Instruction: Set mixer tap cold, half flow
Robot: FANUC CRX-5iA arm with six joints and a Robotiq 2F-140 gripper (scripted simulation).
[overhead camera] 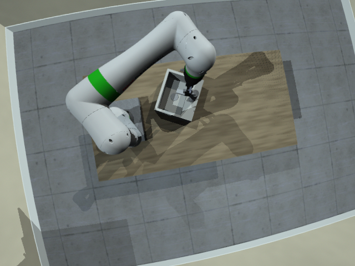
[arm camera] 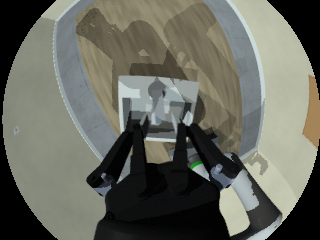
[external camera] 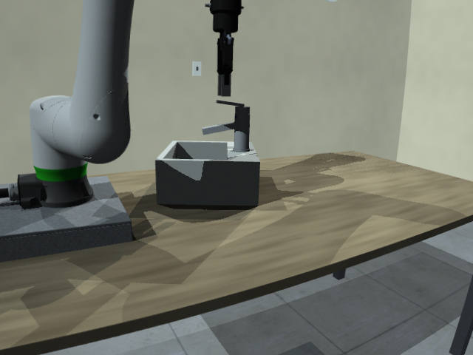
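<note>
Right now the lever is 5 cm below my hand, 2 cm ahead of it and 1 cm to the right of it. The rest, counted from my hand: basin 29 cm below, 5 cm behind, 4 cm to the left.
</note>
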